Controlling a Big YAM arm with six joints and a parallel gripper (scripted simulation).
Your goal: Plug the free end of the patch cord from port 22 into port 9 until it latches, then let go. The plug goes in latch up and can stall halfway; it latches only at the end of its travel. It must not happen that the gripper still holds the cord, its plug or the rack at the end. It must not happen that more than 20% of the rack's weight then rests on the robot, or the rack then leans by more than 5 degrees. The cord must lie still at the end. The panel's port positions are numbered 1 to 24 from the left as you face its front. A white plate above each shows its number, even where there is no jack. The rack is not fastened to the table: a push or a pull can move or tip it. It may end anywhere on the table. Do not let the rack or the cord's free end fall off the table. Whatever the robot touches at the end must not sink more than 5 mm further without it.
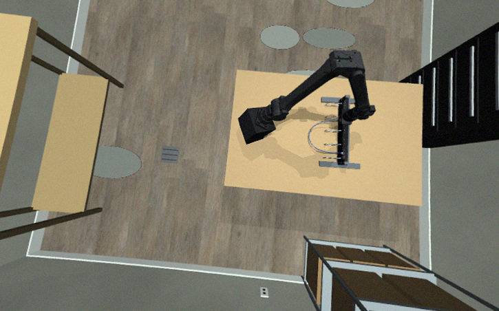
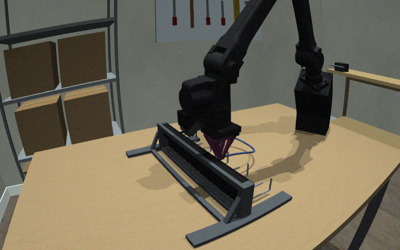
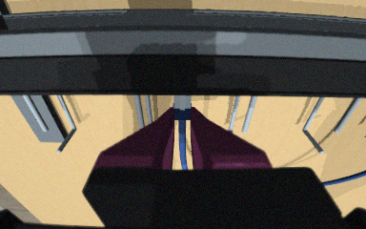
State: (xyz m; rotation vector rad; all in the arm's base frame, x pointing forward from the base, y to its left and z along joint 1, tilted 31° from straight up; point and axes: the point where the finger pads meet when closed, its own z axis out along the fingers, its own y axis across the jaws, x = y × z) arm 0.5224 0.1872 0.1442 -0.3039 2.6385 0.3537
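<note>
Now: the grey plug 20 mm ahead of my hand and 10 mm to the left of it.
</note>
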